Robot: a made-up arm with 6 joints.
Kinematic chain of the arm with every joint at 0, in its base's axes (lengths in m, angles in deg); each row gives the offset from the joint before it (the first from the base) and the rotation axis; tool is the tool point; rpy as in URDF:
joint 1: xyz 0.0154 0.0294 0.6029 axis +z
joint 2: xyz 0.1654 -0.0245 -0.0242 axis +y
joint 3: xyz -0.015 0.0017 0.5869 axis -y
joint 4: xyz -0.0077 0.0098 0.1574 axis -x
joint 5: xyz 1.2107 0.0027 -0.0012 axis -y
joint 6: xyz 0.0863 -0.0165 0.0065 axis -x
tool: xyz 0.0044 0.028 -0.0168 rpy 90 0 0
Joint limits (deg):
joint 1: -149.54..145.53
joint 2: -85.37..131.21
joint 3: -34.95..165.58
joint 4: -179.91..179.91
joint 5: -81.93..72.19
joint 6: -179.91..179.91
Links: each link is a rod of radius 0.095 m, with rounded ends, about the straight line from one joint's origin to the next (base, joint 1, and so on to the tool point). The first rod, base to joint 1, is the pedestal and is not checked.
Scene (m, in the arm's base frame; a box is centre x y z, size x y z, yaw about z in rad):
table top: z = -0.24
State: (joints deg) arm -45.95 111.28 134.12 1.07 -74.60 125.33
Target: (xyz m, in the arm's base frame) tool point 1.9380 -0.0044 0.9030
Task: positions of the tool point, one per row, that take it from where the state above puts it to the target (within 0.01 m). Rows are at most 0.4 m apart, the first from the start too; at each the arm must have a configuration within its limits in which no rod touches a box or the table.
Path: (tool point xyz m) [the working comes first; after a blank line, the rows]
Joints at the target: 0.67 99.32 114.95 -0.91 -62.59 129.06
Straight joint move there: clear.

1: 1.5085 -1.0591 0.9129
2: 1.7235 -0.7450 0.9098
3: 1.8695 -0.3884 0.9063
4: 1.9380 -0.0043 0.9029

